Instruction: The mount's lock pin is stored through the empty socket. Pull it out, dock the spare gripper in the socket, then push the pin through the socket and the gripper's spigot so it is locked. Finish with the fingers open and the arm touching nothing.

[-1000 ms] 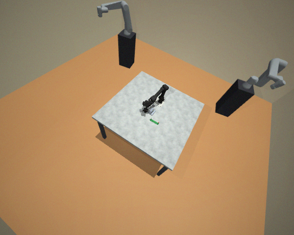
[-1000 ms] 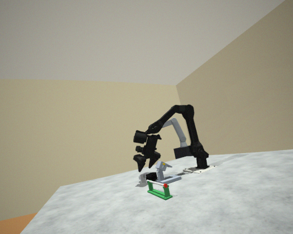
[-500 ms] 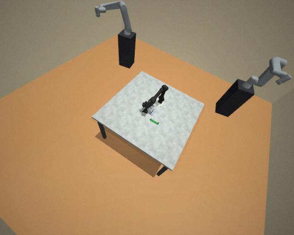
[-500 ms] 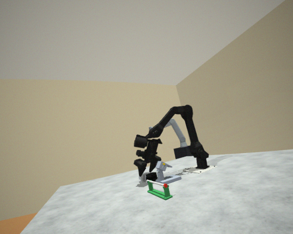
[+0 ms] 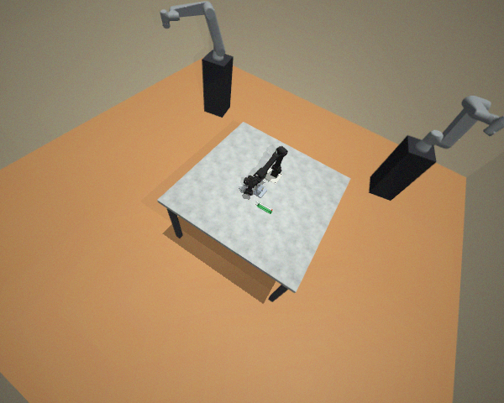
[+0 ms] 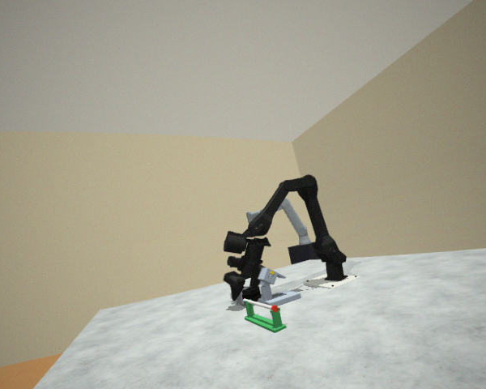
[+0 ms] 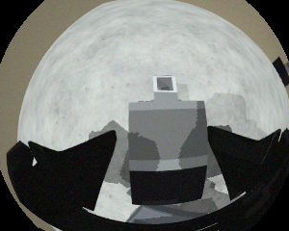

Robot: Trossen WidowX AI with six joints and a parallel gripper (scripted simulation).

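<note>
The spare gripper is right at my gripper tip. Round my gripper tip: mount socket 14 cm to the left, 4 cm above, 3 cm behind; then green cradle 23 cm to the left, 11 cm ahead, 1 cm above.
</note>
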